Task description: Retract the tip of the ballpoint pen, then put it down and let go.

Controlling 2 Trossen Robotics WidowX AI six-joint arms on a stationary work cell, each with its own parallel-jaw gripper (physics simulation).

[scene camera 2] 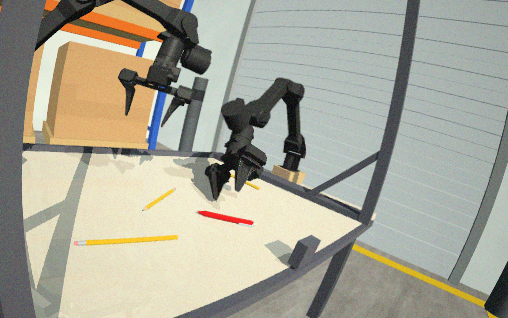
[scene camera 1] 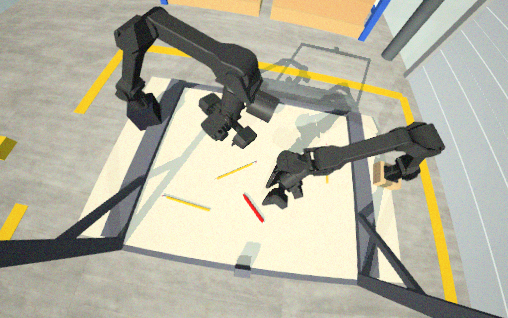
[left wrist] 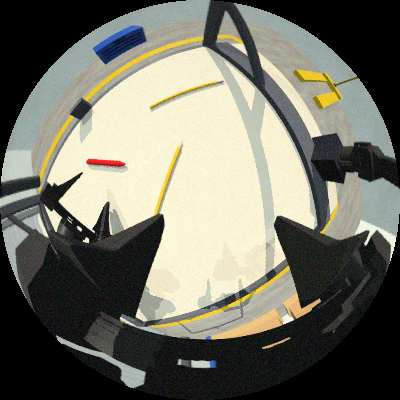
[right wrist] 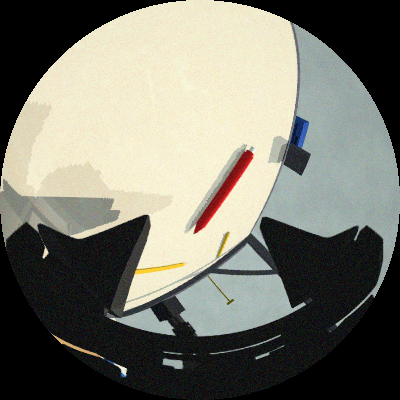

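Where they show: left gripper, fingertip midpoint: point(scene camera 2: 143, 121) point(left wrist: 222, 220); right gripper, fingertip midpoint: point(scene camera 2: 225, 195) point(scene camera 1: 264, 195) point(left wrist: 94, 187) point(right wrist: 207, 222); left arm's base at its link origin: point(scene camera 1: 139, 103) point(left wrist: 341, 157); right arm's base at its link origin: point(scene camera 2: 290, 169) point(scene camera 1: 390, 174).
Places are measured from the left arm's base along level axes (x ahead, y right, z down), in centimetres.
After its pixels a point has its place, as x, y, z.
Observation:
The red ballpoint pen point(scene camera 1: 253, 207) @[34.2, 48.9, 9.4] point(scene camera 2: 226, 218) @[33.5, 49.3, 9.8] point(left wrist: 105, 163) @[33.9, 47.7, 9.4] point(right wrist: 224, 191) @[34.7, 49.4, 9.6] lies flat on the pale table point(scene camera 1: 300, 250) @[46.4, 68.1, 10.6]. In the right wrist view its narrow red end points down-left, and a small grey piece shows at its upper-right end; whether the writing tip is out is too small to tell. My right gripper point(scene camera 1: 266, 195) @[38.8, 46.2, 6.6] point(scene camera 2: 226, 194) @[38.8, 46.2, 6.6] point(left wrist: 94, 187) @[38.8, 46.2, 6.6] point(right wrist: 207, 222) @[38.8, 46.2, 6.6] is open and empty, low over the table, to the right of the pen in scene camera 1 and apart from it. My left gripper point(scene camera 2: 145, 120) @[28.8, 26.0, -6.5] point(left wrist: 222, 220) @[28.8, 26.0, -6.5] is open and empty, high above the table's far side.
A yellow pencil point(scene camera 1: 236, 170) @[31.6, 33.1, 10.0] point(scene camera 2: 159, 199) @[30.0, 33.5, 10.1] point(left wrist: 169, 180) @[30.0, 32.9, 10.1] lies left of the right gripper. Another pencil point(scene camera 1: 186, 202) @[10.7, 40.7, 10.0] point(scene camera 2: 126, 240) @[9.7, 40.7, 10.1] point(left wrist: 186, 92) @[10.9, 40.7, 10.2] lies farther left, and a third point(scene camera 1: 327, 178) @[67.6, 46.0, 10.0] point(scene camera 2: 252, 185) @[67.7, 45.1, 10.1] lies behind the right arm. A dark block point(scene camera 1: 243, 266) @[25.6, 66.4, 8.1] point(scene camera 2: 304, 251) @[22.2, 67.3, 6.2] sits at the near edge.

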